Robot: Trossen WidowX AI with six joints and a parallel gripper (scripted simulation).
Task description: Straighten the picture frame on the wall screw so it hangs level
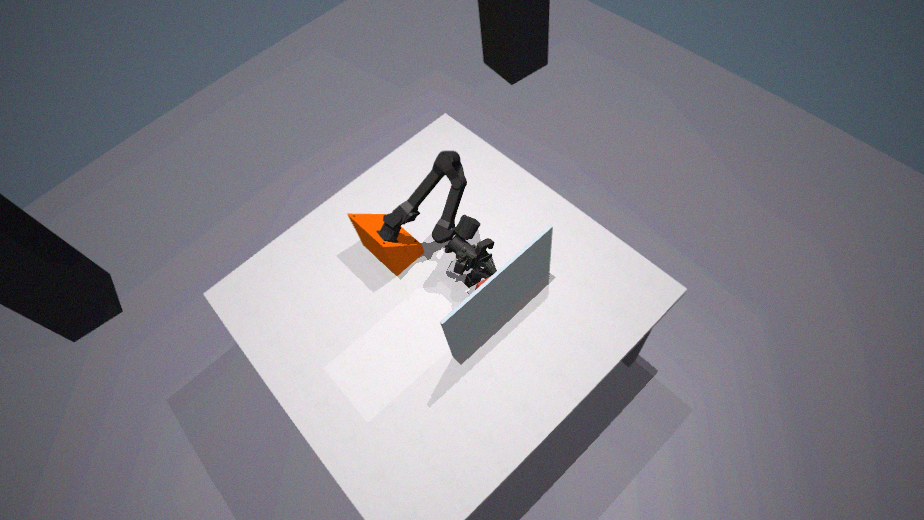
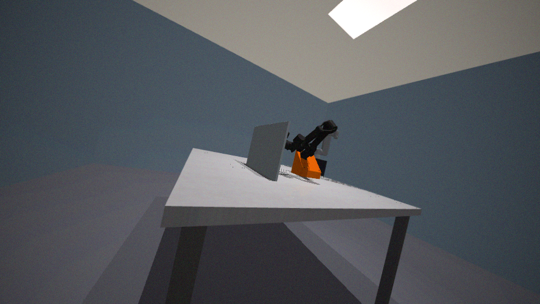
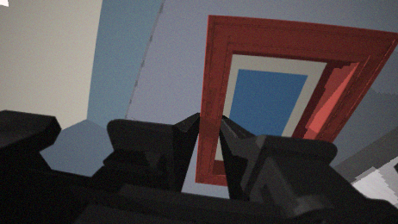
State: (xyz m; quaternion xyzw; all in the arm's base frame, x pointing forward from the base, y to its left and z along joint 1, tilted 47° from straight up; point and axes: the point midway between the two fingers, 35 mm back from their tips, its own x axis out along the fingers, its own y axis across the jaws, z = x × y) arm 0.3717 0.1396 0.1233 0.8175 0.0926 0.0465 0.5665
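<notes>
My gripper tip is now 1 cm short of the picture frame, 2 cm to the left of it and 5 cm above it. Also, from my gripper tip: wall panel: 2 cm ahead, 1 cm to the right, 6 cm below.
</notes>
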